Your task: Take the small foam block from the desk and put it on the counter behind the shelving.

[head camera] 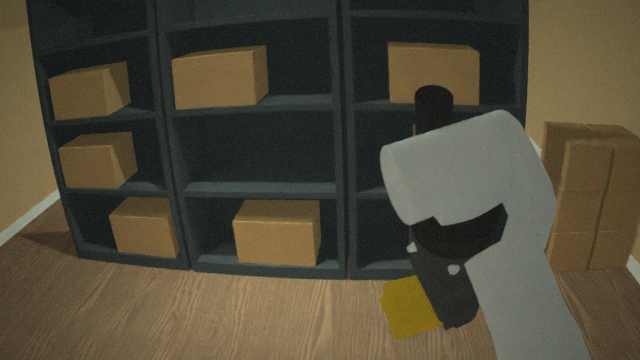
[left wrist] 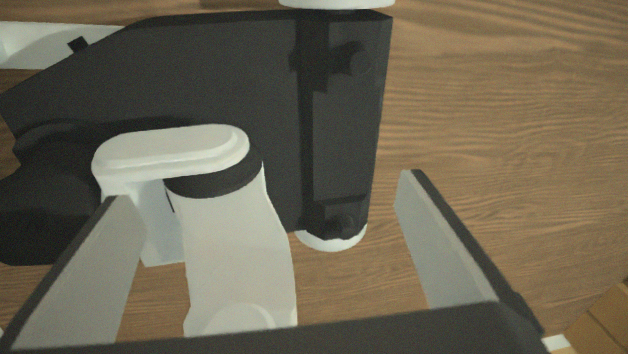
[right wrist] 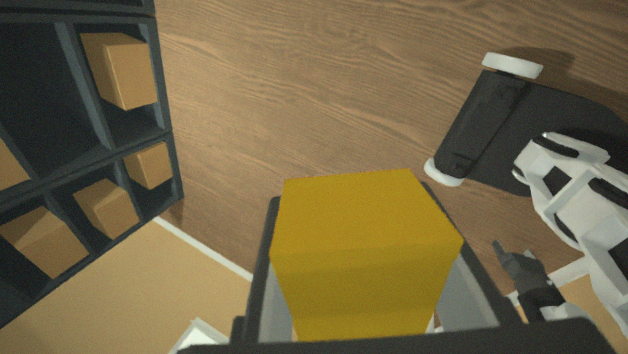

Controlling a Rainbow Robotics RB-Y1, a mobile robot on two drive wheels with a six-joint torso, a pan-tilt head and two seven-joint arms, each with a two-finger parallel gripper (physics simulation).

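Frame: origin at the robot's base, x right, y up, z back, level; metres.
Seen in the pictures: left gripper, fingertip midpoint: (left wrist: 269,200) (right wrist: 510,246); right gripper, fingertip midpoint: (head camera: 440,304) (right wrist: 347,201).
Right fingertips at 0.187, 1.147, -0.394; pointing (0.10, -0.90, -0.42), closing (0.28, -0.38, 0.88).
Observation:
A point is followed by its place in that frame, as x, y, z.
The small foam block (head camera: 411,307) {0.139, 1.183, -0.351} (right wrist: 357,255) {0.203, 1.189, -0.384} is yellow. My right gripper (right wrist: 347,201) {0.187, 1.148, -0.394} is shut on it, with a finger along each side; in the head view the block sticks out at the left of the dark hand, in front of the shelving's lower part. The dark blue-grey shelving (head camera: 338,150) {0.102, 0.758, -2.104} (right wrist: 167,100) {-0.486, 0.007, -2.168} spans the head view and stands at the left of the right wrist view. My left gripper (left wrist: 269,200) {-0.220, 0.583, 0.153} is open and empty, low beside my base. The counter and what lies behind the shelving do not show in the head view.
Cardboard boxes (head camera: 277,232) {-0.235, 0.290, -2.161} (right wrist: 122,72) {-0.214, 0.298, -2.160} stand on several shelves. A stack of boxes (head camera: 582,205) {1.495, 0.448, -1.952} stands right of the shelving by the wall. My black wheeled base (left wrist: 225,90) {-0.124, 0.170, 0.203} (right wrist: 480,125) {0.031, 0.191, -0.007} is on the wooden floor. A pale flat-topped thing (right wrist: 197,337) {-2.748, 0.913, -1.441} shows at the bottom of the right wrist view.

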